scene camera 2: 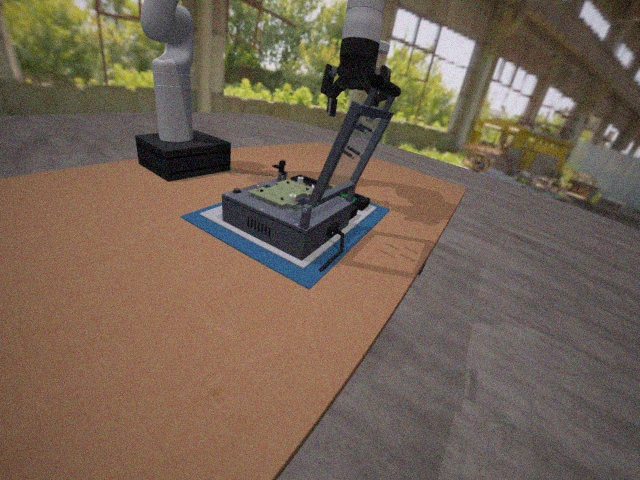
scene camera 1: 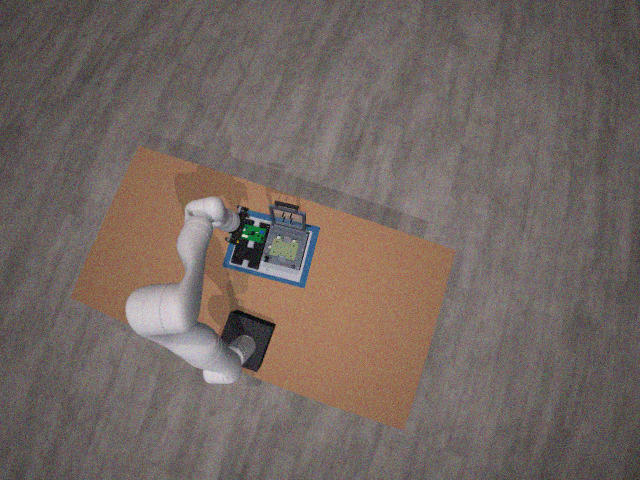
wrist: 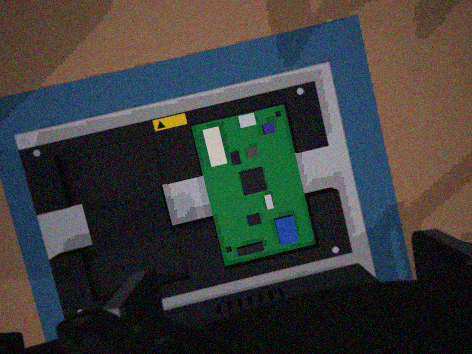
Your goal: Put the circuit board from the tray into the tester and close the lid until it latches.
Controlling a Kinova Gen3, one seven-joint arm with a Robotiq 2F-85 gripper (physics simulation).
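Places are measured from the arm's base along level axes (x ahead, y left, z up), in centimetres.
Pixels of known places: gripper, between the fingertips: (scene camera 1: 243,227) (wrist: 285,279); arm's base, origin of its link: (scene camera 2: 176,138) (scene camera 1: 244,345).
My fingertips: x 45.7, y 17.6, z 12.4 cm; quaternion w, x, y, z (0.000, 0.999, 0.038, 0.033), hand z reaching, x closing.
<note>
For each thing: its top centre in the pictures, then the offset to it from my fingertips. "spot": a spot on its surface instead. Level surfaces: height alone.
- green circuit board, centre of its top: (wrist: 255,187) (scene camera 1: 253,233) dx +0.5, dy +1.4, dz -18.1 cm
- black tray, a spot on its surface: (wrist: 129,175) spot: dx -8.9, dy +2.9, dz -19.1 cm
- blue mat, height of its surface: dz -20.7 cm
- brown table, height of its surface: dz -20.9 cm
The green circuit board (scene camera 1: 252,232) (wrist: 253,182) lies flat in the black tray (scene camera 1: 247,256) (wrist: 129,175), left of the tester. The grey tester (scene camera 1: 277,233) (scene camera 2: 270,229) stands on a blue mat (scene camera 1: 309,271) (scene camera 2: 304,276) (wrist: 368,140). Its light green bed (scene camera 1: 284,249) (scene camera 2: 282,191) is bare. Its lid (scene camera 1: 288,215) (scene camera 2: 371,110) is a dark frame that stands raised and open. My gripper (scene camera 1: 238,225) (scene camera 2: 357,97) is open and empty. It hangs above the board and points down, level with the top of the lid.
The mat lies on a brown table (scene camera 1: 366,310) (scene camera 2: 199,357). The robot's black base (scene camera 1: 249,333) (scene camera 2: 182,154) stands on the table near the tray. A dark latch lever (scene camera 2: 339,248) sticks out of the tester's side. The table edge runs close behind the lid.
</note>
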